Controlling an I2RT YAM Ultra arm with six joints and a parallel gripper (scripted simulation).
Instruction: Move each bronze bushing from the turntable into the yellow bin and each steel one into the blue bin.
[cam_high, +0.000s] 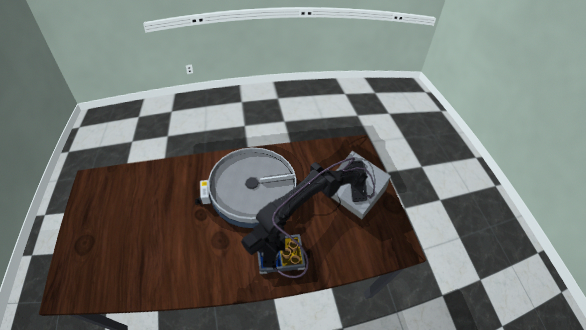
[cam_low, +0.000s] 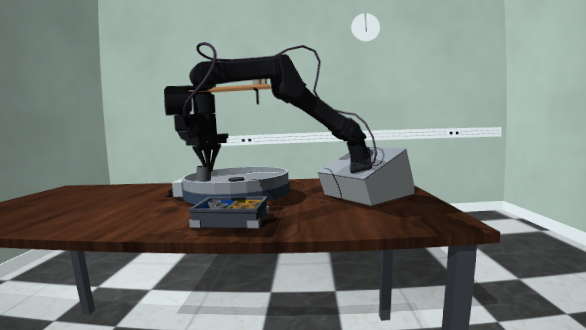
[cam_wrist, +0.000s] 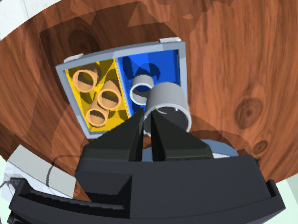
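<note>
The blue bin is 140 mm below my hand, 40 mm to the right of it and 10 mm ahead of it. Round my hand: grey turntable (390 mm to the right, 120 mm ahead, 100 mm below); yellow bin (140 mm below, 80 mm behind, 50 mm to the right); bin tray (130 mm below, 40 mm to the right, 30 mm behind).
</note>
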